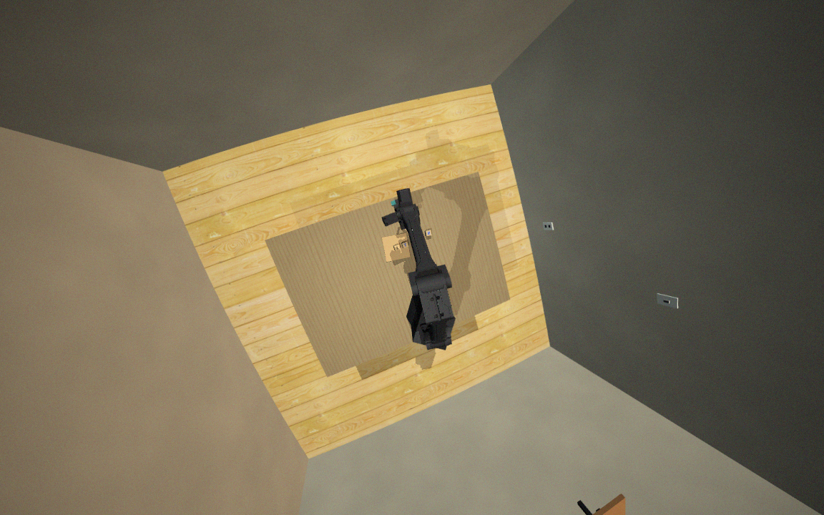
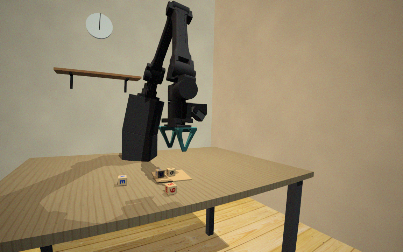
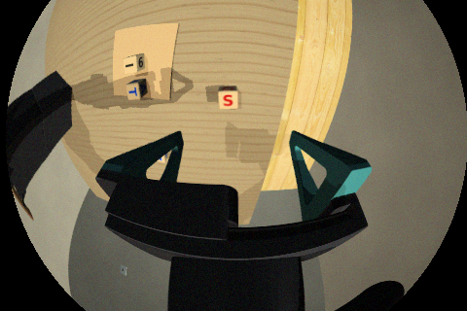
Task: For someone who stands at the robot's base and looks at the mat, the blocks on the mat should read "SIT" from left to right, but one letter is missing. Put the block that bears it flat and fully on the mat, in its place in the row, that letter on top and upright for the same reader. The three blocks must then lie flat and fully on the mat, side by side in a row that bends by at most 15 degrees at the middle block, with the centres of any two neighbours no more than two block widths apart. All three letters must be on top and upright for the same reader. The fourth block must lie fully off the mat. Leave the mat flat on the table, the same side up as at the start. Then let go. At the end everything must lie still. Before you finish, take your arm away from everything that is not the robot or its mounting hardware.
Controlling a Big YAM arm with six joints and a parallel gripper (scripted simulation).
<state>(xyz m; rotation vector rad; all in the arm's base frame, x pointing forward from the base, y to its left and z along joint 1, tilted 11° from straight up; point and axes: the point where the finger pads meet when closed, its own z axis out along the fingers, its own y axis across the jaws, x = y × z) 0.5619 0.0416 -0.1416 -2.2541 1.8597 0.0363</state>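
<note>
The letter block lies 14 cm below my hand, 2 cm to the right of it and 1 cm behind it. Round my hand: tan mat: 18 cm behind, 15 cm below, 3 cm to the left.
</note>
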